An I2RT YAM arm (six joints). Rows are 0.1 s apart.
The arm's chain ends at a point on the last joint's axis. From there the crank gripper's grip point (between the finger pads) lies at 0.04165 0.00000 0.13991 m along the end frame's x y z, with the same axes.
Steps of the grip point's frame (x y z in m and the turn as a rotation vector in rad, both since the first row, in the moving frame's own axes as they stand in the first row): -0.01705, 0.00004, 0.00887, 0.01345, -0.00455, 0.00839; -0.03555, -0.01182, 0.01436, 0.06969, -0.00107, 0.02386; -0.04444, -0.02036, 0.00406, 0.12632, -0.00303, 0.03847; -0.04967, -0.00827, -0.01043, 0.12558, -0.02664, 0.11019; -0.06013, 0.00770, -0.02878, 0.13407, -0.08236, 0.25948
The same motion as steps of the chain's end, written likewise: -0.01642, 0.00158, 0.00869, 0.01345, -0.00455, 0.00839; -0.03550, -0.00307, 0.01462, 0.06969, -0.00107, 0.02386; -0.04433, -0.00432, 0.00495, 0.12632, -0.00303, 0.03847; -0.04666, 0.00492, -0.01067, 0.12558, -0.02664, 0.11019; -0.04967, 0.01724, -0.03116, 0.13407, -0.08236, 0.25948
